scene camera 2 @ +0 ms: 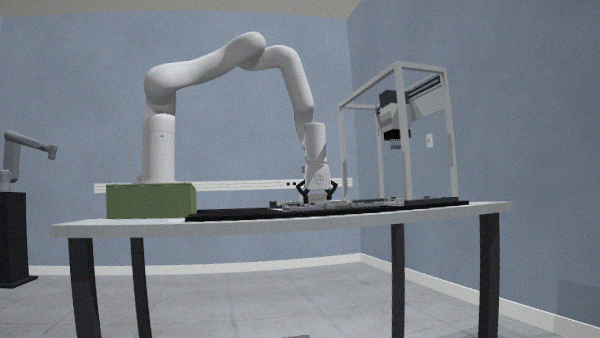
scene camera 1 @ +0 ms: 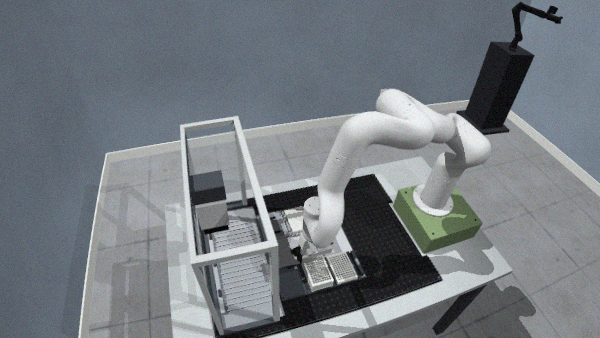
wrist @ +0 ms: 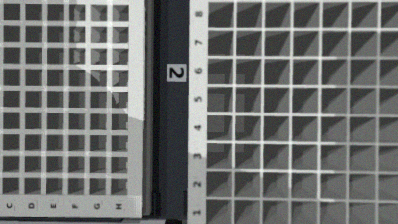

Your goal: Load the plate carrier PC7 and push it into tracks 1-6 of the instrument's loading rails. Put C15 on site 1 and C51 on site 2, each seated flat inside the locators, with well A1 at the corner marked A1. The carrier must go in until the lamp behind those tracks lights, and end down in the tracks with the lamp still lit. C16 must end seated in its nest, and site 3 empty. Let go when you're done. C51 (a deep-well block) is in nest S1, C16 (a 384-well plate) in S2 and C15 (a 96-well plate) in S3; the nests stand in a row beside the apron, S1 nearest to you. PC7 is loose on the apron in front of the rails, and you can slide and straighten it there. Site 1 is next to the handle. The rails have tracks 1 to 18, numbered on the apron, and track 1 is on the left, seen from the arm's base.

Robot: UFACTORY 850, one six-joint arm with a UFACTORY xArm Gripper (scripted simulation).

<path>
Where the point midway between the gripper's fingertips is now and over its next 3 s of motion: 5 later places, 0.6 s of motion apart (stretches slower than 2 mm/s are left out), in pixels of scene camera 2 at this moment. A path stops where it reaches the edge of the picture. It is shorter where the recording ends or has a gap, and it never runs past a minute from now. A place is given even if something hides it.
My gripper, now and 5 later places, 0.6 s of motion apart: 317,205; 317,205; 317,205; 318,201; 317,195; 317,189
</path>
